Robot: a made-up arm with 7 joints.
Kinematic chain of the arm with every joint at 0, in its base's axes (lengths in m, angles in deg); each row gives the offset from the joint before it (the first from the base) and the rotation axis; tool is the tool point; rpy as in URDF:
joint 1: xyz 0 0 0.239 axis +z
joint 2: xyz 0 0 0 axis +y
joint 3: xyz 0 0 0.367 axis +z
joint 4: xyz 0.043 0 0 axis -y
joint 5: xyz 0.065 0 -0.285 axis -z
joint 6: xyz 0 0 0 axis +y
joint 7: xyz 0.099 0 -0.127 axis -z
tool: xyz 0 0 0 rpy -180 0 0
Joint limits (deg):
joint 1: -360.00..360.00
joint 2: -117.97..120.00
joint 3: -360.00..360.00
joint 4: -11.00..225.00
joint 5: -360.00..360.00
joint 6: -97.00..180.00
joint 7: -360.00..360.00
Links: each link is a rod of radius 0.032 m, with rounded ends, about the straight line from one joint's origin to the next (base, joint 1, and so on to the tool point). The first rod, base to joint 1, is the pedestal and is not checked.
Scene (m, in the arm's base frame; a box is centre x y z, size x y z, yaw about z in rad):
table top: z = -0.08
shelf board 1: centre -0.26 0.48 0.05 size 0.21 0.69 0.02 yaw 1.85
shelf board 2: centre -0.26 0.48 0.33 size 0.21 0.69 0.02 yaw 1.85
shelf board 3: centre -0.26 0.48 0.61 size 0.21 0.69 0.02 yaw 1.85
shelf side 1: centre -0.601 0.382 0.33 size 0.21 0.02 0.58 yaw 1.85
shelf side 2: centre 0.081 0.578 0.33 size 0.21 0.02 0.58 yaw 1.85
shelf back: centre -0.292 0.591 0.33 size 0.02 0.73 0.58 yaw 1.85
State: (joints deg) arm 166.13 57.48 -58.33 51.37 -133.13 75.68 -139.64
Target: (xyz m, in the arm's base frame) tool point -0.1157 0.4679 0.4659
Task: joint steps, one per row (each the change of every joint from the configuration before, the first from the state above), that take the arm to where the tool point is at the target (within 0.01 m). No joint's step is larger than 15 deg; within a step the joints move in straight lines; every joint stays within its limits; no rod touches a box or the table.
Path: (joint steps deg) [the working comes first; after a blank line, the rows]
Joints at the target: 174.04 45.84 -83.82 57.03 -128.44 88.43 -139.64
Straight joint move there: touches shelf board 2.

1: 8.12 -2.45 -1.14 -10.83 2.93 1.19 0.00
2: 8.13 -2.44 -1.13 -10.83 2.93 1.20 0.00
3: 8.12 -2.45 -1.14 -10.84 2.92 1.19 0.00
4: 0.03 2.03 -12.46 4.94 2.81 6.82 0.00
5: 0.02 2.03 -12.47 4.94 2.81 6.81 0.00
6: 0.03 2.03 -12.47 4.94 2.81 6.81 0.00
7: -8.27 -5.19 7.66 11.67 -6.26 -5.64 0.00
8: -8.27 -5.20 7.66 11.67 -6.26 -5.63 0.00

